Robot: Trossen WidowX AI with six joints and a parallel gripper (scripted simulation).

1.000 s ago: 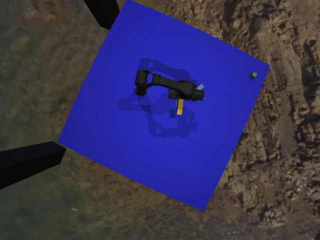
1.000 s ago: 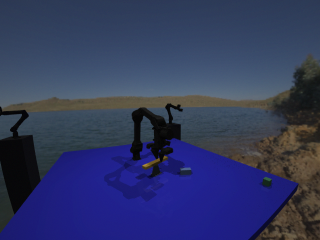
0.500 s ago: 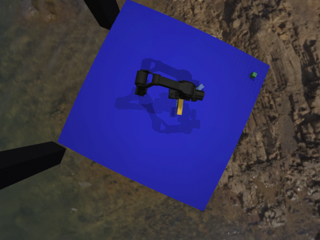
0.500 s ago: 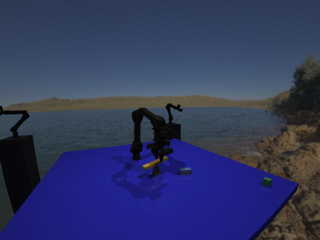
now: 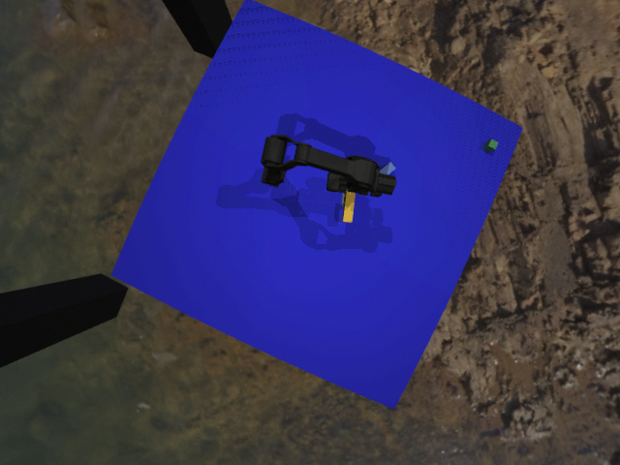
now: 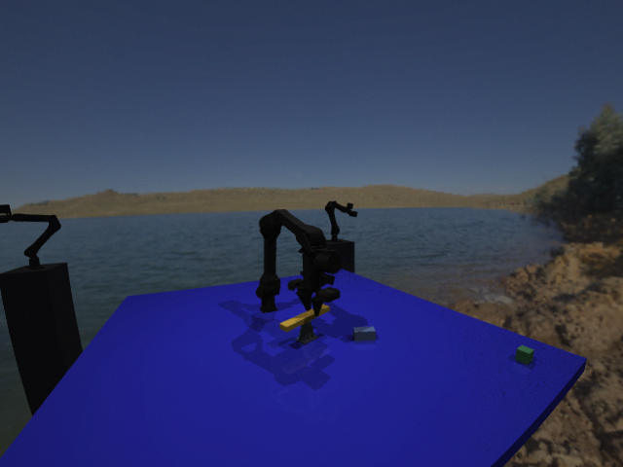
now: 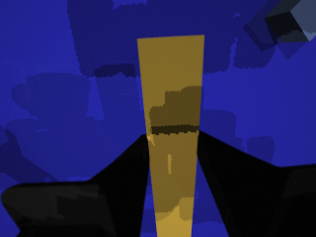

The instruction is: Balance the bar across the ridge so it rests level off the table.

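Now: gripper tip 10 mm short of the yellow bar and 30 mm to the left of it. Round my gripper tip: light blue block 100 mm ahead, 130 mm to the left, 60 mm below; then small green cube 450 mm ahead, 430 mm to the left, 60 mm below.
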